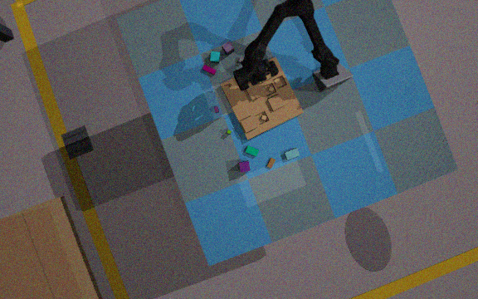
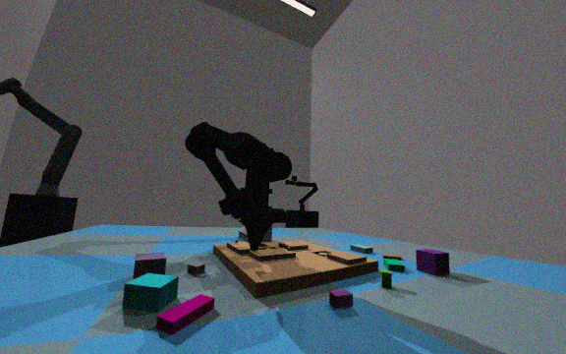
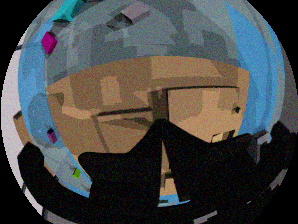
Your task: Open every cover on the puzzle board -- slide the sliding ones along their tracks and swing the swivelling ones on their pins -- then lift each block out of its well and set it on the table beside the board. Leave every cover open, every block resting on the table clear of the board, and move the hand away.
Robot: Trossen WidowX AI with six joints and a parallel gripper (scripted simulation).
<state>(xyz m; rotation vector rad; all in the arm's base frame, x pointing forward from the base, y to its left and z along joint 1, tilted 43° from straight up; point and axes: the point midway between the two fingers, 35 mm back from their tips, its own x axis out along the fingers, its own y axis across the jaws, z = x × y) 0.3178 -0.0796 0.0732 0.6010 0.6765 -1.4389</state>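
Now: gripper tip 2 cm short of the grey block, 12 cm to the left of it and 2 cm above it. Round my gripper tip: magenta block 23 cm ahead, 5 cm to the left, 2 cm below; then magenta bar 18 cm ahead, 14 cm to the right, 2 cm below; then teal cube 13 cm ahead, 18 cm to the right, 1 cm below.
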